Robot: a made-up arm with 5 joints. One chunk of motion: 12 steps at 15 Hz.
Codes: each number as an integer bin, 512 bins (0 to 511) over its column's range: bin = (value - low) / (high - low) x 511, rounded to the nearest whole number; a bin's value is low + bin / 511 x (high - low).
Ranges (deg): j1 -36..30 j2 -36..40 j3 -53..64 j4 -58..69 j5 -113..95
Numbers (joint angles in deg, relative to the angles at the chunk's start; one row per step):
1: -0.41 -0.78 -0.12 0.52 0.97
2: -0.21 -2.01 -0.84 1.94 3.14
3: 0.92 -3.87 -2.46 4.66 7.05
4: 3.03 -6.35 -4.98 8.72 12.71
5: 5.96 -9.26 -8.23 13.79 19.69
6: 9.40 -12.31 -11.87 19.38 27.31
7: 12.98 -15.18 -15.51 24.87 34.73
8: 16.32 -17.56 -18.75 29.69 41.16
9: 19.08 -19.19 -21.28 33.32 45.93
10: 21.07 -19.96 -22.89 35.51 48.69
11: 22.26 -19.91 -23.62 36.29 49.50
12: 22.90 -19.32 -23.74 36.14 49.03
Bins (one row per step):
1: 276 237 231 235 280
2: 277 229 228 241 285
3: 286 216 221 252 295
4: 302 199 210 268 309
5: 325 180 196 289 326
6: 352 159 180 311 345
7: 379 140 164 333 363
8: 405 124 150 353 379
9: 426 113 139 367 390
10: 442 108 132 376 397
11: 451 108 128 379 399
12: 456 112 128 379 398

